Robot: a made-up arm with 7 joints. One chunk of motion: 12 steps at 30 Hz.
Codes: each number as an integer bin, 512 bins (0 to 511) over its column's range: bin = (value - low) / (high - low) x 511, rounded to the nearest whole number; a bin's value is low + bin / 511 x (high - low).
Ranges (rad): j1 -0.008..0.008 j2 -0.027..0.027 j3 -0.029..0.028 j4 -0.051..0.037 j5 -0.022..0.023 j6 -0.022..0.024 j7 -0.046..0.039
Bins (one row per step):
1: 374 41 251 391 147 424 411
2: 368 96 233 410 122 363 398
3: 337 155 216 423 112 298 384
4: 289 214 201 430 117 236 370
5: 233 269 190 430 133 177 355
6: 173 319 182 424 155 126 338
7: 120 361 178 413 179 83 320
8: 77 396 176 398 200 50 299
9: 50 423 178 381 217 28 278
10: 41 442 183 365 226 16 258
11: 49 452 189 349 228 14 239
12: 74 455 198 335 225 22 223
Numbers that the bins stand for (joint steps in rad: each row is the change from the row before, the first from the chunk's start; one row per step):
1: 0.00371 -0.02267 -0.00100 0.01633 -0.00905 0.01617 0.02237
2: 0.00352 -0.01686 -0.00301 0.01961 -0.01126 0.01068 0.02020
3: 0.00255 -0.01062 -0.00491 0.02185 -0.01214 0.00483 0.01787
4: 0.00105 -0.00439 -0.00658 0.02305 -0.01170 -0.00076 0.01555
5: -0.00070 0.00143 -0.00781 0.02305 -0.01029 -0.00607 0.01305
6: -0.00258 0.00671 -0.00870 0.02202 -0.00835 -0.01066 0.01022
7: -0.00424 0.01115 -0.00914 0.02012 -0.00624 -0.01453 0.00723
8: -0.00559 0.01485 -0.00937 0.01754 -0.00439 -0.01750 0.00374
9: -0.00643 0.01770 -0.00914 0.01461 -0.00289 -0.01948 0.00024
10: -0.00672 0.01971 -0.00859 0.01186 -0.00210 -0.02056 -0.00308
11: -0.00647 0.02077 -0.00792 0.00910 -0.00192 -0.02074 -0.00624
12: -0.00568 0.02108 -0.00691 0.00669 -0.00219 -0.02002 -0.00891

